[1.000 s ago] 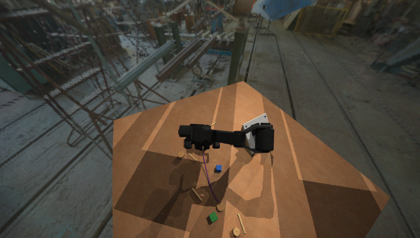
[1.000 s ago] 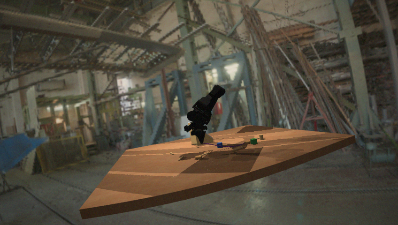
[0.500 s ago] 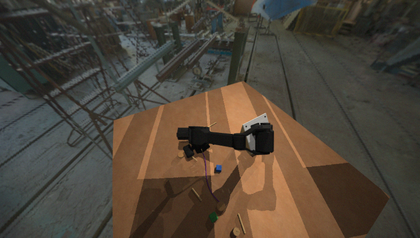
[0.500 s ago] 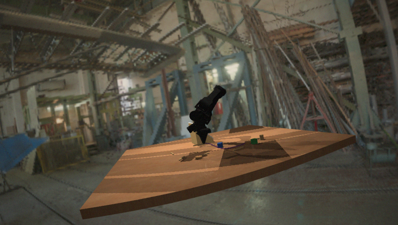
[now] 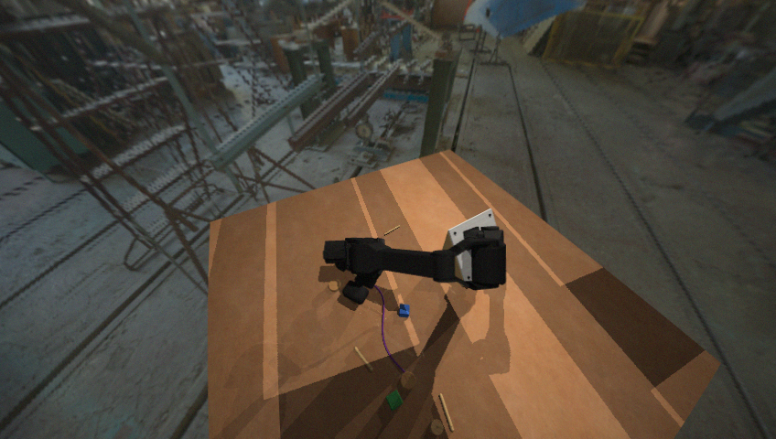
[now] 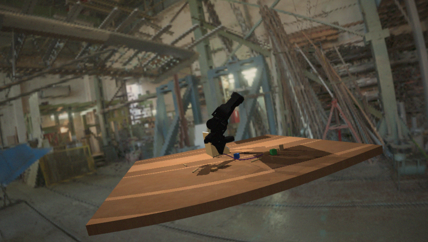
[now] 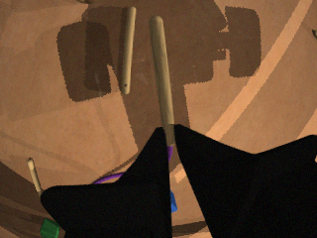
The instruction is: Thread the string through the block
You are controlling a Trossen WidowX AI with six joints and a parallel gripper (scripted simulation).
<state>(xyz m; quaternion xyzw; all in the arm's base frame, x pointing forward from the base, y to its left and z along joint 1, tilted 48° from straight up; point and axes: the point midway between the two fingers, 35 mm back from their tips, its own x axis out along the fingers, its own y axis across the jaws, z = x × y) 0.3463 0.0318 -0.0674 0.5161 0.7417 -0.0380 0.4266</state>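
Now: the thin stick 10 mm ahead of my gripper tip and 10 mm to the right of it. Also, from my gripper tip: blue block (60 mm behind, 110 mm to the left, 40 mm below); then round wooden button (10 mm ahead, 270 mm to the left, 50 mm below); then green cube (70 mm ahead, 290 mm to the left, 40 mm below).
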